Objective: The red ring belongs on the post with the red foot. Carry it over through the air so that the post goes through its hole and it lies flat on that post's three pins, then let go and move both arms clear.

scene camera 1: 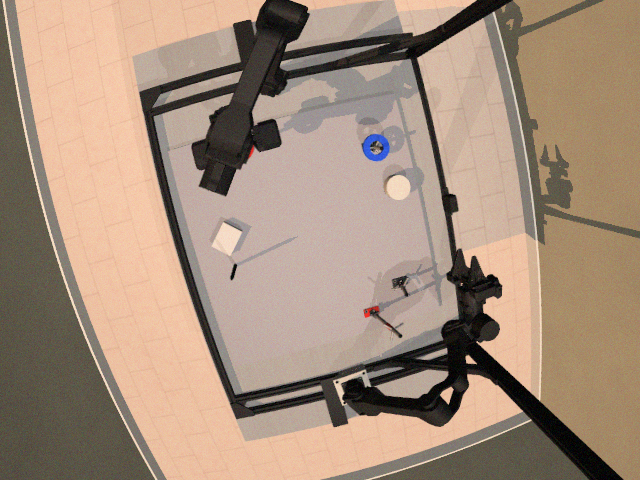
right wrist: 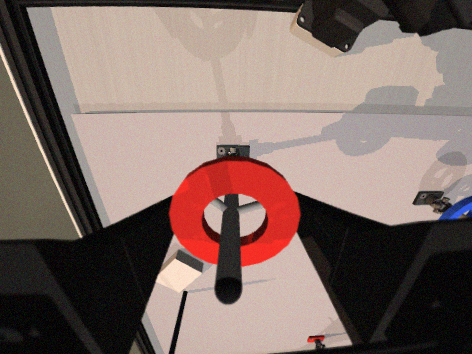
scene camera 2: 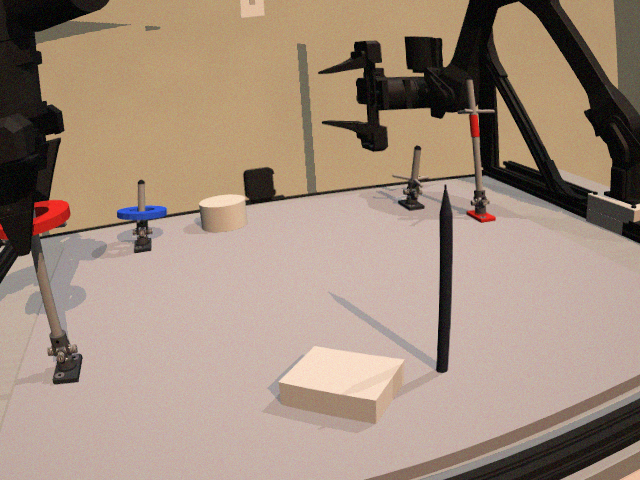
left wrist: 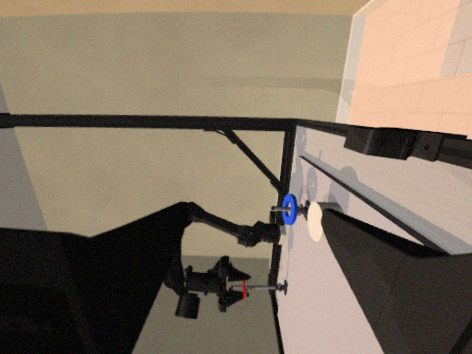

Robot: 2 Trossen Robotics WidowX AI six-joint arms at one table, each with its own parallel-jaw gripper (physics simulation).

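Frame: origin at the left arm's base, x up, y back, z right, level; centimetres.
Seen in the pictures: left gripper, fingertip midpoint: (scene camera 1: 466, 252) (scene camera 2: 320, 97) (left wrist: 254, 212); right gripper, fingertip midpoint: (right wrist: 233, 199) (scene camera 2: 32, 241) (left wrist: 249, 286); left arm's base at its link origin: (scene camera 1: 353, 388) (scene camera 2: 629, 197); right arm's base at its link origin: (scene camera 1: 268, 82) (right wrist: 338, 3) (left wrist: 278, 232).
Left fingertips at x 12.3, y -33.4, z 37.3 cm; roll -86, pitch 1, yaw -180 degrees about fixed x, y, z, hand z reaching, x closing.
Observation:
Offsets run from my left fingertips to a thing's middle. "spot": to the spot under its first point.
The red ring @(dx -1.7, dy -40.7, dz -44.9 cm) (scene camera 1: 251, 150) (scene camera 2: 57, 210) (right wrist: 187, 210) lies level high on a tall post with a black foot @(spot: dx -7.4, dy -40.5, dz -45.5 cm) (scene camera 2: 46, 289) (right wrist: 228, 260), which passes through its hole. My right gripper (scene camera 1: 233, 144) (right wrist: 233, 199) is shut on the red ring, a finger at each side of its rim; the fingertips are partly hidden. The post with the red foot @(spot: dx -14.2, dy +12.0, dz -25.8 cm) (scene camera 1: 371, 311) (scene camera 2: 477, 160) (right wrist: 316, 339) stands bare, with a red band below its pins. My left gripper (scene camera 1: 466, 255) (scene camera 2: 321, 97) (left wrist: 254, 212) is open and empty, raised near the red-footed post in scene camera 2.
A blue ring @(dx -10.7, dy -30.5, dz -12.8 cm) (scene camera 1: 367, 148) (scene camera 2: 124, 213) (left wrist: 285, 210) sits on a short post. A pale cylinder @(dx -13.6, dy -18.9, dz -9.8 cm) (scene camera 1: 398, 187) (scene camera 2: 223, 214) stands beside it. Another short post @(spot: dx -12.9, dy +6.1, dz -16.3 cm) (scene camera 1: 399, 282) (scene camera 2: 415, 165) is near the red-footed one. A pale block @(dx -14.3, dy -20.0, dz -56.0 cm) (scene camera 1: 226, 237) (scene camera 2: 336, 374) and an upright black rod @(dx -8.3, dy -12.3, dz -56.5 cm) (scene camera 2: 445, 289) stand nearby.

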